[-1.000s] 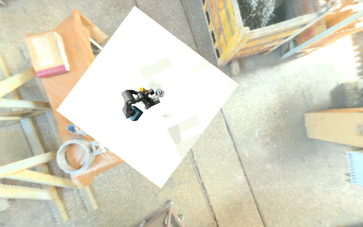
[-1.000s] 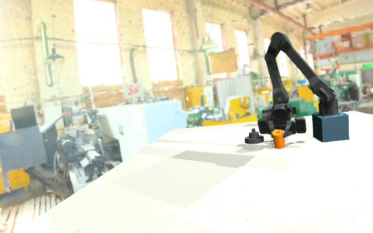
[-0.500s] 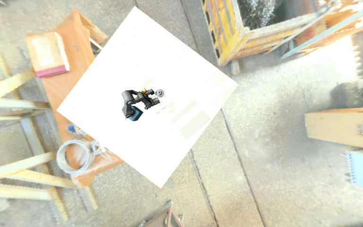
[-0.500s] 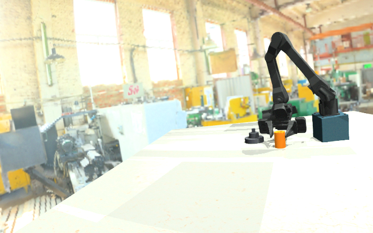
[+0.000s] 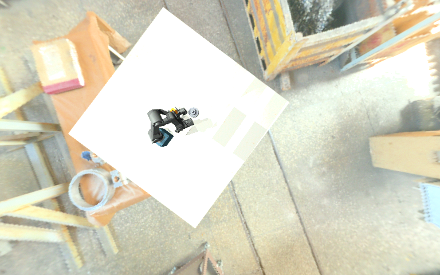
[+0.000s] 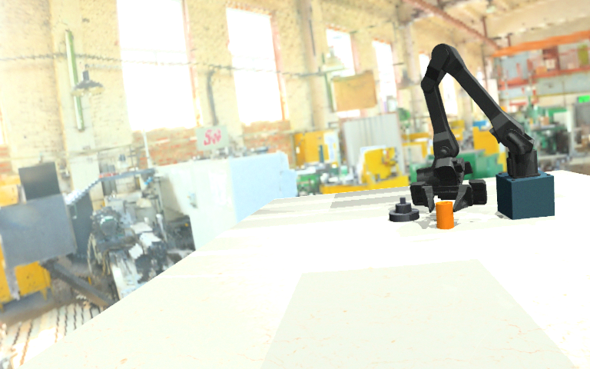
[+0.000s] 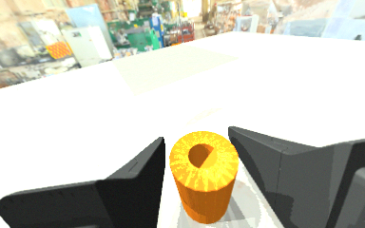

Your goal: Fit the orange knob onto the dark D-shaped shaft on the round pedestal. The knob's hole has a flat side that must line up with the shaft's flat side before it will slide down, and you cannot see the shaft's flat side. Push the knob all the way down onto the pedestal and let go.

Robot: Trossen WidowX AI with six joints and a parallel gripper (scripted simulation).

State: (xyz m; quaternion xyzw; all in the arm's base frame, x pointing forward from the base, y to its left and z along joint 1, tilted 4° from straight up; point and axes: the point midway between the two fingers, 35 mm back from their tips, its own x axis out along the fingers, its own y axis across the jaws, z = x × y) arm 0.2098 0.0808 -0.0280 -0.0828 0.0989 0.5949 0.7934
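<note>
Right now the orange knob is 30 mm to the right of my gripper tip, 20 mm below it and 10 mm behind it. Also, from my gripper tip: round pedestal 140 mm to the right, 100 mm ahead, 20 mm below.
</note>
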